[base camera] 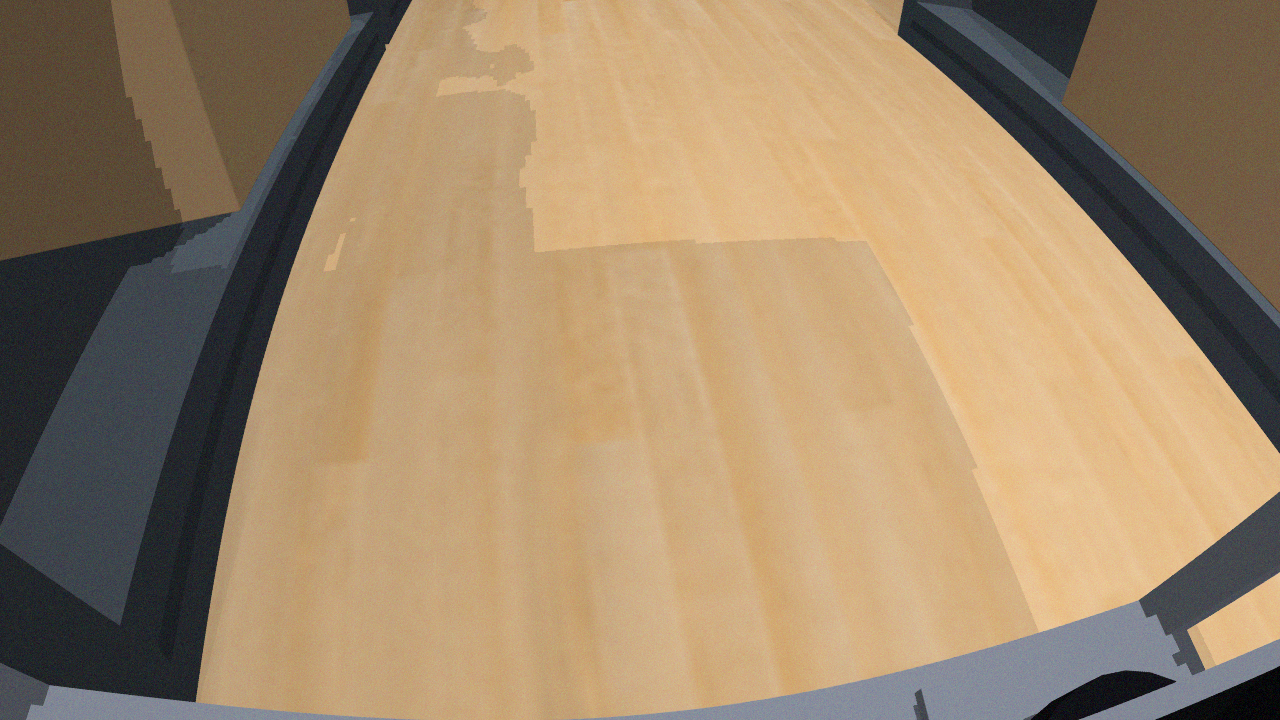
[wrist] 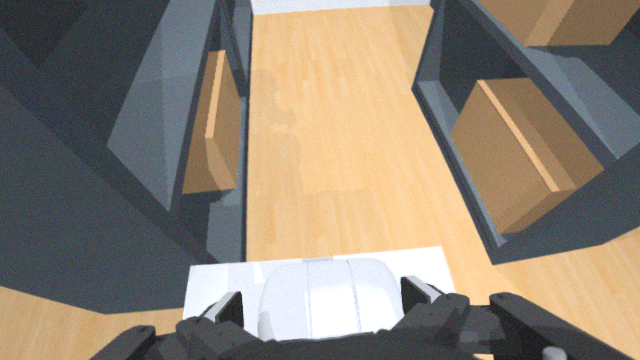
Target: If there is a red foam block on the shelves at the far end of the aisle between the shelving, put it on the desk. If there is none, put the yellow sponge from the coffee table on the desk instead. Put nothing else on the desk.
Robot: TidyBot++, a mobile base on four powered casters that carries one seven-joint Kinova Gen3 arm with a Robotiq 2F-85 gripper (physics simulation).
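Places are measured from the arm's base along level axes (x up, y ahead, z left), in metres.
Pixels of known places: gripper, fingertip midpoint: (wrist: 322,302).
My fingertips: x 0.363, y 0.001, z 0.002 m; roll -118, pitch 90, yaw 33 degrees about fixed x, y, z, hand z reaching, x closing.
Behind a point stands the place of what it marks.
My gripper (wrist: 322,302) @[x 0.363, y 0.001, z 0.002 m] is open, with nothing between its fingers, at the bottom of the wrist view, above the robot's own white base. Dark grey shelving stands on both sides of the aisle: the left shelving (base camera: 259,286) @[x -0.359, y 0.477, z 0.245 m] (wrist: 75,210) @[x 0.229, y 0.150, z 0.304 m] and the right shelving (base camera: 1163,259) @[x -0.363, y 0.470, z -0.572 m] (wrist: 575,225) @[x -0.104, y 0.195, z -0.667 m]. Small parts of the shelving farther down the aisle show near the top of the wrist view. No red foam block, yellow sponge, desk or coffee table shows in either view.
A brown box (base camera: 71,134) @[x -0.220, y 0.521, z 0.391 m] (wrist: 197,160) @[x -0.144, y 0.523, z 0.345 m] is on the left shelving. Another brown box (base camera: 1190,134) @[x -0.250, y 0.527, z -0.589 m] (wrist: 500,165) @[x -0.162, y 0.436, z -0.593 m] is low on the right, with one more box (wrist: 590,25) @[x 0.195, y 0.618, z -0.756 m] above. The wooden floor (base camera: 626,358) @[x -0.397, y 0.412, z -0.033 m] (wrist: 350,125) @[x -0.397, y 0.873, z -0.197 m] runs between them to a white wall (wrist: 340,4) @[x -0.369, y 2.032, z -0.294 m].
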